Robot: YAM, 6 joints.
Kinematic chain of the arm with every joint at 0, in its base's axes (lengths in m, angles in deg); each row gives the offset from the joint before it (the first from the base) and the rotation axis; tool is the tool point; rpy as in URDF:
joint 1: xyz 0 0 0.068 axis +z
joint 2: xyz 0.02 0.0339 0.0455 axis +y
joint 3: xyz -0.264 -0.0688 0 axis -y
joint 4: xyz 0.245 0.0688 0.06 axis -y
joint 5: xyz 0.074 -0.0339 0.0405 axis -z
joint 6: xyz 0.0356 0 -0.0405 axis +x
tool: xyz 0 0 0 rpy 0 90 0
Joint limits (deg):
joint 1: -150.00..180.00
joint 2: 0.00..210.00
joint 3: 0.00..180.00
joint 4: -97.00..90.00
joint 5: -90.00..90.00
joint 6: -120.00..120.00
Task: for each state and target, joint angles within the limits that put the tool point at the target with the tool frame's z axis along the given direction. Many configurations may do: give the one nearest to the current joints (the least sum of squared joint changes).
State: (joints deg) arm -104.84 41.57 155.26 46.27 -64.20 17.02
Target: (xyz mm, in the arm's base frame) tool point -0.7 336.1 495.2 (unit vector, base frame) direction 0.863 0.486 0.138
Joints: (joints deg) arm -84.37 22.68 105.02 78.58 -65.03 17.02
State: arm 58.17 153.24 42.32 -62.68 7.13 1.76
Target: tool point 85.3 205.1 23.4 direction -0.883 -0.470 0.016
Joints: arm 62.25 146.53 62.32 -96.90 -34.22 1.76
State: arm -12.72 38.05 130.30 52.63 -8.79 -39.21
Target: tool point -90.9 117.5 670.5 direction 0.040 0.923 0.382
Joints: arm -42.51 72.05 148.66 70.66 -45.04 -39.21
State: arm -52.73 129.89 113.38 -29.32 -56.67 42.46
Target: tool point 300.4 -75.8 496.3 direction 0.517 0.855 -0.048
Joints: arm -20.64 89.90 109.67 -34.51 -79.13 42.46
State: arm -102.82 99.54 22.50 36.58 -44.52 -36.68
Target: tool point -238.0 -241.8 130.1 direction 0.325 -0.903 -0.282
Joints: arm -139.97 105.88 46.78 18.75 -64.18 -36.68
